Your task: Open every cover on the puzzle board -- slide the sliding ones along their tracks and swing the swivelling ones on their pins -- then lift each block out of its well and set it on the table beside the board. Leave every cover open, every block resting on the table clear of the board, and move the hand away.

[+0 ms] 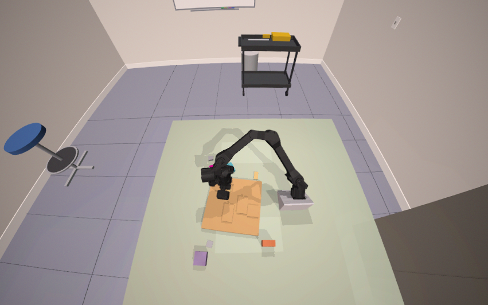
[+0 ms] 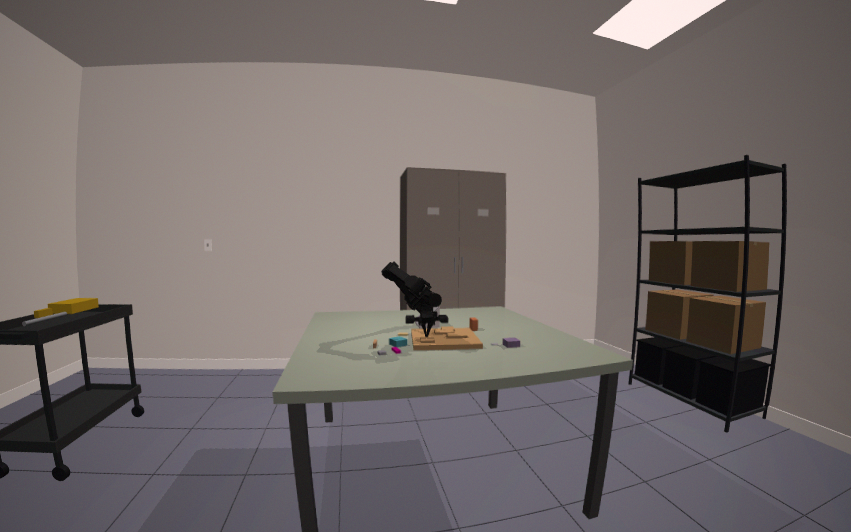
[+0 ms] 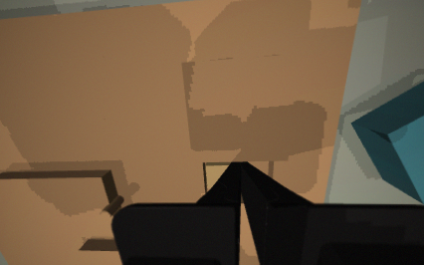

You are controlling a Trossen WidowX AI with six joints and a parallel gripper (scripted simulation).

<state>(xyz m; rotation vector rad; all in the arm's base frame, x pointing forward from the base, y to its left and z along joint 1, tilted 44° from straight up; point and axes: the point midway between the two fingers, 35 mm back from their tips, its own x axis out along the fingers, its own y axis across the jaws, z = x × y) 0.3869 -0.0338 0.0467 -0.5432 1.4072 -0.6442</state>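
The teal block lies 130 mm to the right of my gripper tip and 10 mm below it. Also, from my gripper tip: orange stick (20 mm ahead, 230 mm to the right, 20 mm below); then orange block (220 mm behind, 280 mm to the left); then magenta bar (100 mm ahead, 140 mm to the right, 20 mm below).
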